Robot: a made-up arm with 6 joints.
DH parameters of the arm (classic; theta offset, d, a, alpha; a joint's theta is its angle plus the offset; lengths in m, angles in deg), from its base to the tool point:
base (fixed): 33.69 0 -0.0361 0
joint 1: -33.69 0.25 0.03 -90
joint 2: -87.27 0 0.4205 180
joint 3: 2.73 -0.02 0.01 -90
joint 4: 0 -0.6 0.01 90
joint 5: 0 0.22 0.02 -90
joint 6: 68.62 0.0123 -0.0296 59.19
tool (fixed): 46.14 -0.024 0 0
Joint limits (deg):
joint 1: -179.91..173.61
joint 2: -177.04..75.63
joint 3: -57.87..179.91
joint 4: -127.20..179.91
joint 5: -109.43..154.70
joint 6: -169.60..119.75
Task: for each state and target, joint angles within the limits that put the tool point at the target. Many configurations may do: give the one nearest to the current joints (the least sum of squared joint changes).
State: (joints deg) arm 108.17 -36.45 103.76 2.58 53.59 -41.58
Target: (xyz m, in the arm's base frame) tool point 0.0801 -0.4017 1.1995
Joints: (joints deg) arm 77.29 -14.49 102.28 2.19 52.07 -47.27
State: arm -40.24 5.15 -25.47 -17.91 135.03 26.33
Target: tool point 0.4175 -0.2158 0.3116
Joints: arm -0.58 -13.83 -36.85 -34.82 134.99 28.17
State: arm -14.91 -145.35 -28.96 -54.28 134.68 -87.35
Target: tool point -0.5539 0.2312 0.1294
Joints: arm -35.15 -174.30 -9.69 -55.55 134.69 -89.23
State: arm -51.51 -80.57 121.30 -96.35 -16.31 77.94
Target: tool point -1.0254 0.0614 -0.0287
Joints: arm -7.02 -97.41 125.85 -85.84 -18.23 79.78
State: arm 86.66 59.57 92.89 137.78 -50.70 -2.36
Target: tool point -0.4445 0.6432 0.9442
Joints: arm 106.68 60.13 100.25 140.73 -51.24 -2.89
